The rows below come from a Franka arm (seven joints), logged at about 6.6 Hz.
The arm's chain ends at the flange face. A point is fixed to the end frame.
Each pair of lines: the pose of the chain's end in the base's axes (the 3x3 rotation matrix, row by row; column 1 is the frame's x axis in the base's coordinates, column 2 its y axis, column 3 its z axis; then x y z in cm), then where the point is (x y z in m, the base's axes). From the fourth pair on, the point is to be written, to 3 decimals.
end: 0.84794, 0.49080, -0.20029; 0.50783, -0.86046, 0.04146; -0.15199, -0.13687, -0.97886; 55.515, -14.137, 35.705
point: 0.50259 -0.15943 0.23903
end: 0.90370, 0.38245, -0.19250; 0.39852, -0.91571, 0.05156; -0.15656, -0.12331, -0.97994; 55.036, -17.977, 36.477
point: 0.49614 -0.19298 0.24686
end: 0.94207, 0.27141, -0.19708; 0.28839, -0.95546, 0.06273; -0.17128, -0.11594, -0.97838; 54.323, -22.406, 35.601
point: 0.48641 -0.23216 0.23887
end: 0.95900, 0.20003, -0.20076; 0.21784, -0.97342, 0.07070; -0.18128, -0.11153, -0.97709; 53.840, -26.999, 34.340
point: 0.480 -0.275 0.227
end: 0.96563, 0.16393, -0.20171; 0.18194, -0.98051, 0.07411; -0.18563, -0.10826, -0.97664; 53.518, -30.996, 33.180
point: 0.476 -0.313 0.215
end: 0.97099, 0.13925, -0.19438; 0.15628, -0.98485, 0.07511; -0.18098, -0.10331, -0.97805; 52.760, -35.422, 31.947
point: 0.469 -0.356 0.203
